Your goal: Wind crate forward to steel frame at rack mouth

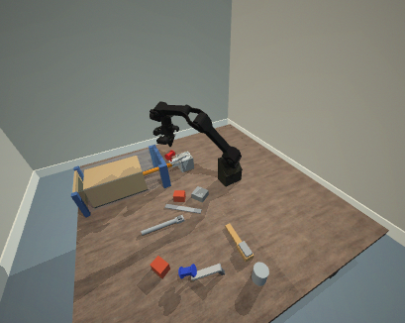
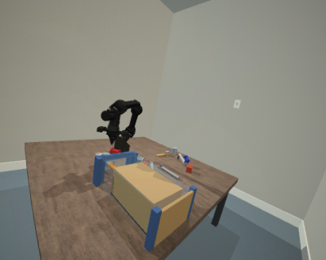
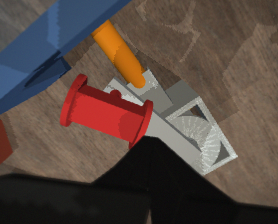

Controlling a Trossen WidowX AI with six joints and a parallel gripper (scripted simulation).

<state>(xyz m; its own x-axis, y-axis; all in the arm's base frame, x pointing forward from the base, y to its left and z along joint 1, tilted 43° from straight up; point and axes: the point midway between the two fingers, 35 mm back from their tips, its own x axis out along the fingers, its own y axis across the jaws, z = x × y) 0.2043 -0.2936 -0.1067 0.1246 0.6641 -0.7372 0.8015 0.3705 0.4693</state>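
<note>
Now: gripper tip 2 cm short of the red handle knob, 2 cm to the right of it and 6 cm above it. Round my gripper tip: blue frame (8 cm ahead, 1 cm to the right, 9 cm below); red-gripped winch handle (2 cm behind, 2 cm to the left, 9 cm below); grey winch (10 cm behind, 1 cm to the left, 16 cm below).
</note>
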